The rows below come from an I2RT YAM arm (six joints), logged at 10 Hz.
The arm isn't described. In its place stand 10 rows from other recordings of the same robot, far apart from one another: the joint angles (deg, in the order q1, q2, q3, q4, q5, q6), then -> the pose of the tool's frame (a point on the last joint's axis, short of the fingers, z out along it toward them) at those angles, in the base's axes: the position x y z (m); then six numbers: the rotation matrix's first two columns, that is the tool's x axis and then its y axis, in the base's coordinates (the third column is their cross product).
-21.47 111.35 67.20 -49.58 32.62 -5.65 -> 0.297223 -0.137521 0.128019 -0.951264 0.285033 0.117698 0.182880 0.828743 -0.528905
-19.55 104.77 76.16 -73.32 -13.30 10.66 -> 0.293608 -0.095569 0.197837 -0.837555 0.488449 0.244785 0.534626 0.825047 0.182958
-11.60 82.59 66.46 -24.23 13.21 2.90 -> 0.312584 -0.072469 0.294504 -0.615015 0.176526 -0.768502 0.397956 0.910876 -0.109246
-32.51 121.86 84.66 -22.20 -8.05 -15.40 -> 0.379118 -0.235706 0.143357 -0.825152 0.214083 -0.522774 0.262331 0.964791 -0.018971
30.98 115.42 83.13 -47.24 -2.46 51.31 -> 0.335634 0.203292 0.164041 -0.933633 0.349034 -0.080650 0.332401 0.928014 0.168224
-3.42 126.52 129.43 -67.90 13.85 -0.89 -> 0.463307 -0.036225 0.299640 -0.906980 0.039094 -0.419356 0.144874 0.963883 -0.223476
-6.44 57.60 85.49 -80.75 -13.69 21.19 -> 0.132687 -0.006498 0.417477 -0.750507 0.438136 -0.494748 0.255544 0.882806 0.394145
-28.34 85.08 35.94 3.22 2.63 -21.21 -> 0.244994 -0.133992 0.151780 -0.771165 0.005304 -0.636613 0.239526 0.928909 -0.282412
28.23 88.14 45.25 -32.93 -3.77 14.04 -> 0.226733 0.124383 0.148392 -0.946640 -0.233467 -0.222186 -0.264425 0.956751 0.121273
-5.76 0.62 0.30 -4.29 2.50 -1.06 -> 0.109842 -0.012640 0.166183 -0.082609 -0.010243 -0.996529 0.142021 0.989620 -0.021945
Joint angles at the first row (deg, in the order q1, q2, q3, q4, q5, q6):
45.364, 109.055, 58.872, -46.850, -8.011, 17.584
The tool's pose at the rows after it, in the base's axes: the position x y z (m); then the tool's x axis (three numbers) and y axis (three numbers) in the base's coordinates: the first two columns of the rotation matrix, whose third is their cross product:
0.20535 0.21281 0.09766 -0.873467 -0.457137 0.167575 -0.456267 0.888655 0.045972
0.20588 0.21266 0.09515 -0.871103 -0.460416 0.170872 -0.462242 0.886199 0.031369
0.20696 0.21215 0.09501 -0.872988 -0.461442 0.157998 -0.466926 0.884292 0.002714
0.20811 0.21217 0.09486 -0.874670 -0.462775 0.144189 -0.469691 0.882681 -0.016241
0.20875 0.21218 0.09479 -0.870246 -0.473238 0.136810 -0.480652 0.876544 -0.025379
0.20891 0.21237 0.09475 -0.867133 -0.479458 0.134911 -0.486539 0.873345 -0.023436
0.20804 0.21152 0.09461 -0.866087 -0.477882 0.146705 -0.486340 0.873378 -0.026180
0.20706 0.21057 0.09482 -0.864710 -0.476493 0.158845 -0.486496 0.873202 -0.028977
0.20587 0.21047 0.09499 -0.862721 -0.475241 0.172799 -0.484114 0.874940 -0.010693
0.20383 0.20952 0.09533 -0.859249 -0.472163 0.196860 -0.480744 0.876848 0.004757
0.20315 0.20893 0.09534 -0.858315 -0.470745 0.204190 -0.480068 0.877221 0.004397
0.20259 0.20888 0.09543 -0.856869 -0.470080 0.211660 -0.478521 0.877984 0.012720
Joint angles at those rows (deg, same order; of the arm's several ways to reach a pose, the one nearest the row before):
45.364, 110.520, 58.895, -46.764, -5.475, 17.562
45.365, 111.089, 58.982, -46.741, -4.688, 17.300
45.364, 111.088, 58.980, -46.521, -2.874, 17.300
45.364, 111.088, 58.980, -46.085, -1.585, 17.299
45.364, 111.087, 58.981, -45.846, -0.863, 16.665
45.365, 111.088, 58.980, -45.713, -0.885, 16.273
45.364, 111.154, 58.982, -46.348, -0.929, 16.294
45.364, 111.154, 58.982, -47.069, -0.973, 16.294
45.365, 111.154, 58.980, -47.549, -2.219, 16.273
45.364, 111.153, 58.959, -48.621, -3.486, 16.273
45.365, 111.153, 58.916, -48.993, -3.596, 16.295
45.364, 111.176, 58.938, -49.277, -4.186, 16.272

